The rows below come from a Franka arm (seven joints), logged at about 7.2 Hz.
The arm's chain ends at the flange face. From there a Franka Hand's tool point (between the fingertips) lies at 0.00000 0.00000 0.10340 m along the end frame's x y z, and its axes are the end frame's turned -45 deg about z.
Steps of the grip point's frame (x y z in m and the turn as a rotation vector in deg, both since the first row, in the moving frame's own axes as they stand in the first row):
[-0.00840, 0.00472, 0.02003, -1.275, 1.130, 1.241]
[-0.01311, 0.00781, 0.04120, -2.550, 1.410, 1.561]
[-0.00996, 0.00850, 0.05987, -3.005, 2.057, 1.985]
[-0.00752, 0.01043, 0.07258, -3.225, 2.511, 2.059]
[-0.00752, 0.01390, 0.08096, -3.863, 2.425, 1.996]
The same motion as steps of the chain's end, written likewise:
[-0.00567, 0.00906, 0.02008, -0.103, 1.701, 1.241]
[-0.00878, 0.01327, 0.04133, -0.806, 2.800, 1.561]
[-0.00747, 0.01173, 0.06008, -0.670, 3.579, 1.985]
[-0.00524, 0.01165, 0.07284, -0.505, 4.056, 2.059]
[-0.00347, 0.01317, 0.08129, -1.017, 4.446, 1.996]

